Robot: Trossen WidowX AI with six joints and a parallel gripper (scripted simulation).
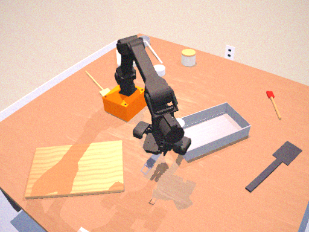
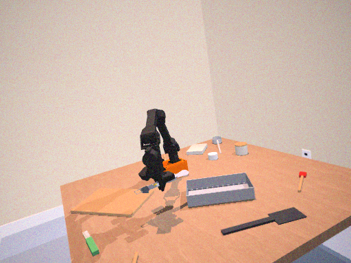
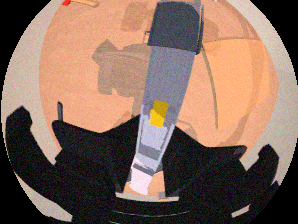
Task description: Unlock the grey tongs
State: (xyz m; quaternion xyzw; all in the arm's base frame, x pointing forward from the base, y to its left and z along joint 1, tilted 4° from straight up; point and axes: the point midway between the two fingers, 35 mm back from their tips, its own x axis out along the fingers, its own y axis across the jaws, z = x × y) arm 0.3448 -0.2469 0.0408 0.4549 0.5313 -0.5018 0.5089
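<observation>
Right now my gripper tip is 40 mm below the yellow lock piece and 20 mm to the left of it. Also, from my gripper tip: green-tipped tool 340 mm to the right, 90 mm below, 10 mm behind; grey roasting tin 270 mm to the left, 70 mm below, 50 mm ahead; wooden board 280 mm behind, 160 mm to the right, 90 mm below.
</observation>
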